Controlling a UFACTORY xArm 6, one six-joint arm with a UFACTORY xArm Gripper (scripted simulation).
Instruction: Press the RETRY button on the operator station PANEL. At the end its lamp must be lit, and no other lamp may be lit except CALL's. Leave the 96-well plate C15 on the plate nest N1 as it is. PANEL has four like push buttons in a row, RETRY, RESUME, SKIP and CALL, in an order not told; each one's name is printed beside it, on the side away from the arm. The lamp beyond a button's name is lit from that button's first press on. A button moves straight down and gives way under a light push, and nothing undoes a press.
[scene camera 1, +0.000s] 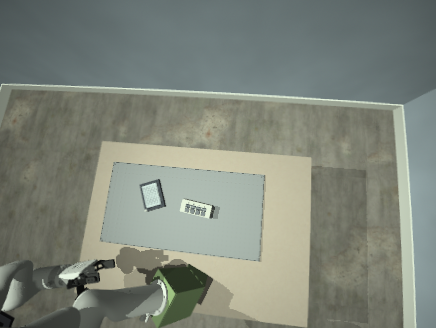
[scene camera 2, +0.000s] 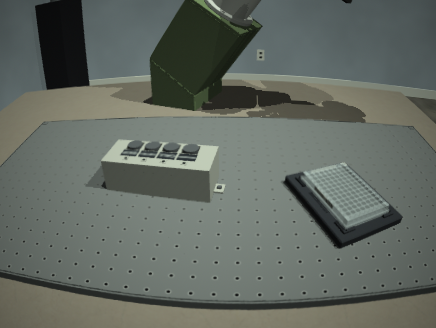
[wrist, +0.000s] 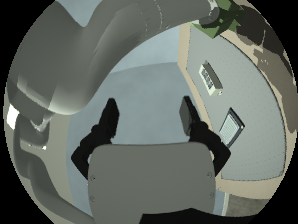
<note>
In view: the gripper (scene camera 1: 107, 269), a 96-well plate (scene camera 2: 349, 199), an operator station panel (scene camera 2: 193, 177) and a plate nest (scene camera 2: 321, 214).
The gripper also shows in the wrist view (wrist: 149, 104).
</note>
